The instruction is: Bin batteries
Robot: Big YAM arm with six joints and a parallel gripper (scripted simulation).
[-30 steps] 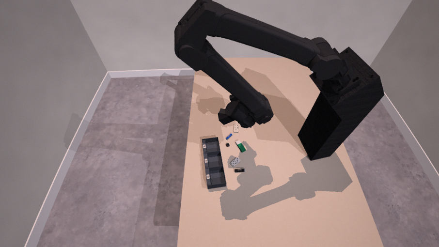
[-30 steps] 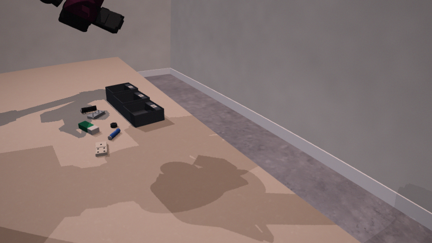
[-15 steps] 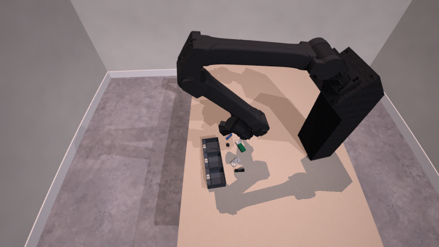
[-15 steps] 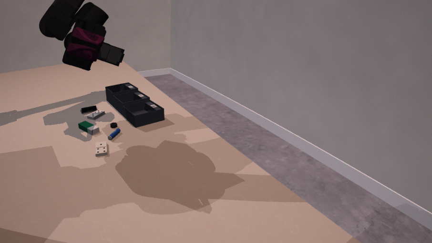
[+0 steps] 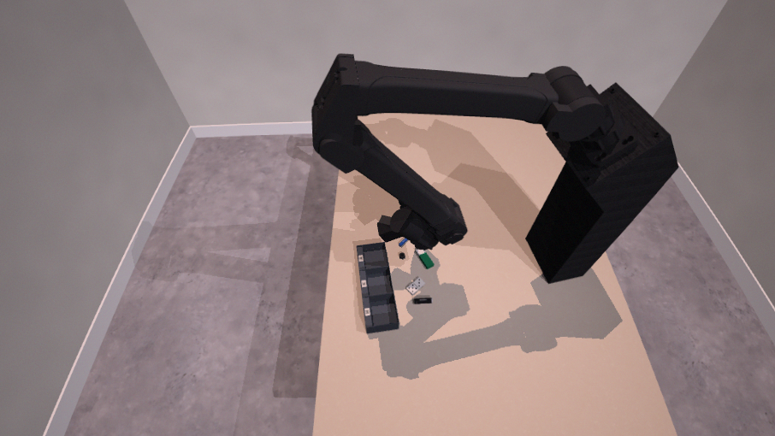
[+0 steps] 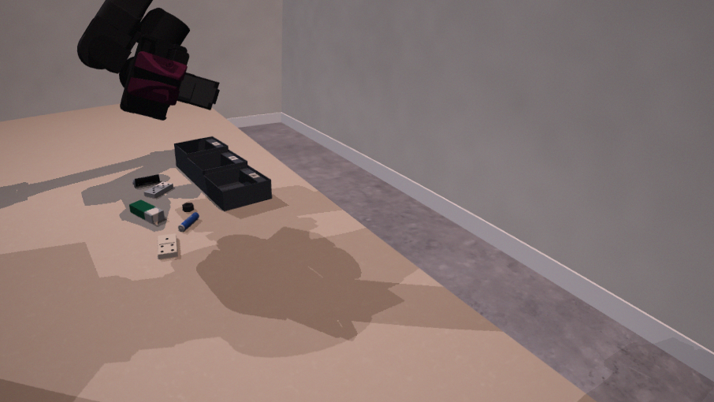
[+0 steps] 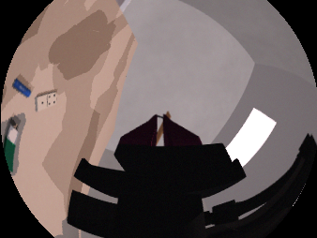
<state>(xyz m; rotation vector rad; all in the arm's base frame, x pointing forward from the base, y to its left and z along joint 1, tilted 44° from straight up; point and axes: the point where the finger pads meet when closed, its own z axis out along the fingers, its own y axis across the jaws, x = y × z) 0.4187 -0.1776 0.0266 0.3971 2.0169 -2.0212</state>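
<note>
The three joined black bins is 120 mm ahead of my hand, 190 mm to the left of it and 190 mm below it. Also, from my hand: blue battery: 20 mm ahead, 50 mm to the left, 210 mm below; then black button cell: 30 mm ahead, 100 mm to the left, 210 mm below; then white domino: 30 mm behind, 200 mm below.
</note>
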